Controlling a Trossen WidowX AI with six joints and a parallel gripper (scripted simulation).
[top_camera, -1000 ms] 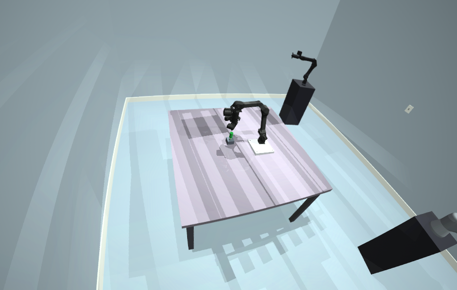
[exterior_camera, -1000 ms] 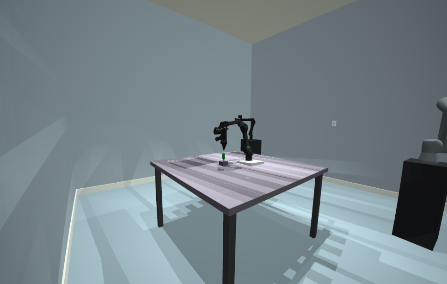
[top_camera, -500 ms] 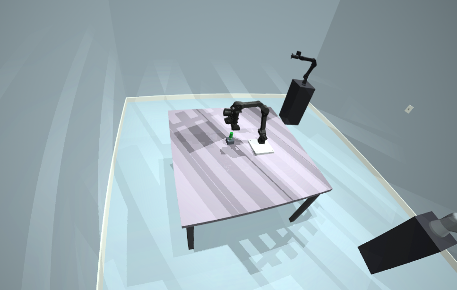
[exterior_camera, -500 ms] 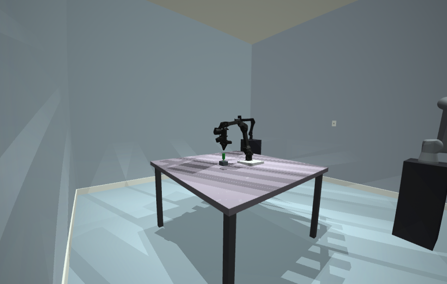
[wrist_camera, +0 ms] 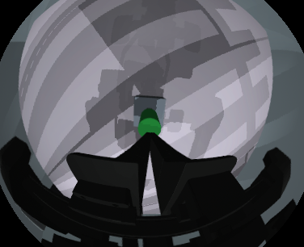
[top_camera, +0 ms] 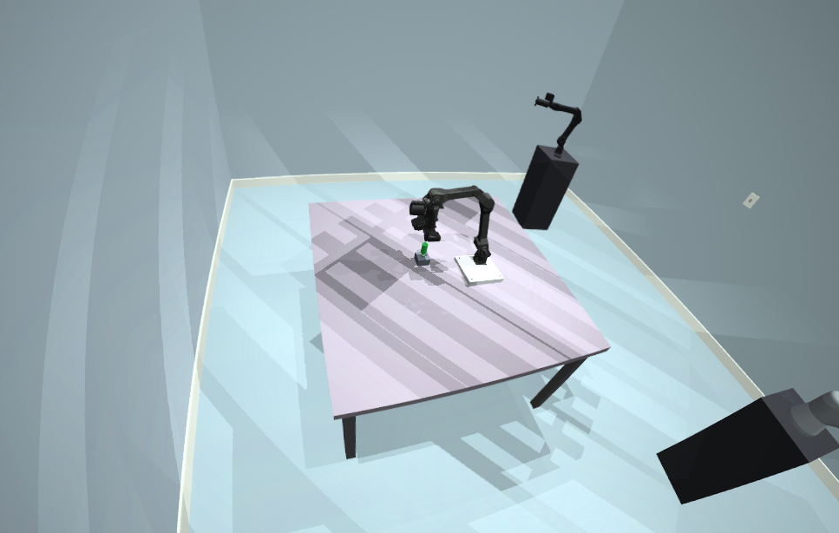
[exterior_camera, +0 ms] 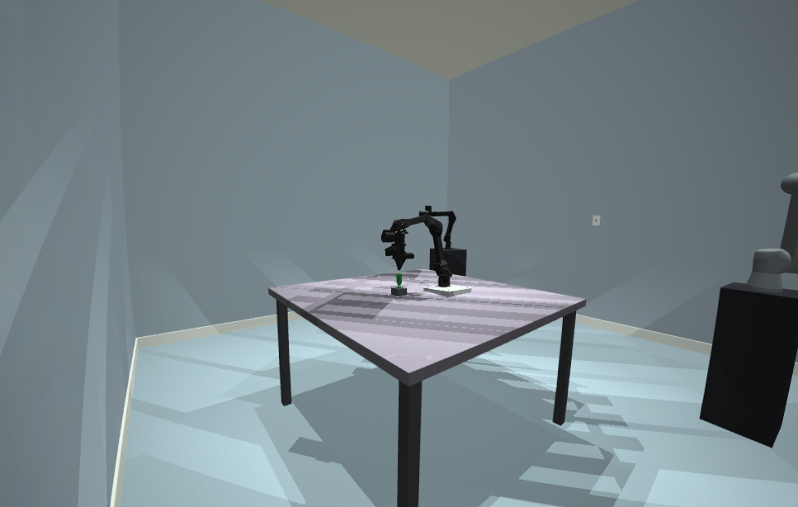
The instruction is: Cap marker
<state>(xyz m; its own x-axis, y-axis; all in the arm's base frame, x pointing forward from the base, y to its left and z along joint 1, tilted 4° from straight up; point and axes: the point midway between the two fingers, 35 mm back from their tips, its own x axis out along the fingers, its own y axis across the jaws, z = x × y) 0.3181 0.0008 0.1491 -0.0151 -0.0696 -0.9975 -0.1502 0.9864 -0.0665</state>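
Right now the green cap is 50 mm below my gripper tip. Round my gripper tip: green marker (60 mm below).
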